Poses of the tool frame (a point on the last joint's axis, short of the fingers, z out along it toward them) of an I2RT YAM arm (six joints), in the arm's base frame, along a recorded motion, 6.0 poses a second.
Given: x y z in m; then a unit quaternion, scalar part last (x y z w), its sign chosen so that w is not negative.
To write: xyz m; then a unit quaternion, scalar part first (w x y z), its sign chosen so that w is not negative. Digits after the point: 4 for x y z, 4 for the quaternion.
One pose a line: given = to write
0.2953 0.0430 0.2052 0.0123 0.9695 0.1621 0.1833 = 0.2953 0.0430 0.2052 0.1833 0.0123 0.9695 0.1621
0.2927 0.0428 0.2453 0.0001 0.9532 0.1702 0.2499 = 0.2927 0.0428 0.2453 0.2499 0.0001 0.9532 0.1702
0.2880 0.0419 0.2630 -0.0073 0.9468 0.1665 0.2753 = 0.2880 0.0419 0.2630 0.2753 -0.0073 0.9468 0.1665
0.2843 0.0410 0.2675 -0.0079 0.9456 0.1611 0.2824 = 0.2843 0.0410 0.2675 0.2824 -0.0079 0.9456 0.1611
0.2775 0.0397 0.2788 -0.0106 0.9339 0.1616 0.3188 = 0.2775 0.0397 0.2788 0.3188 -0.0106 0.9339 0.1616
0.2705 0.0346 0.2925 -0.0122 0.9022 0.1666 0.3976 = 0.2705 0.0346 0.2925 0.3976 -0.0122 0.9022 0.1666
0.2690 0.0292 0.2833 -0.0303 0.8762 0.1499 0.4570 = 0.2690 0.0292 0.2833 0.4570 -0.0303 0.8762 0.1499
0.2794 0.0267 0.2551 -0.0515 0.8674 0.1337 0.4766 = 0.2794 0.0267 0.2551 0.4766 -0.0515 0.8674 0.1337
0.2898 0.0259 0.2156 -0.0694 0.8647 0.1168 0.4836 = 0.2898 0.0259 0.2156 0.4836 -0.0694 0.8647 0.1168
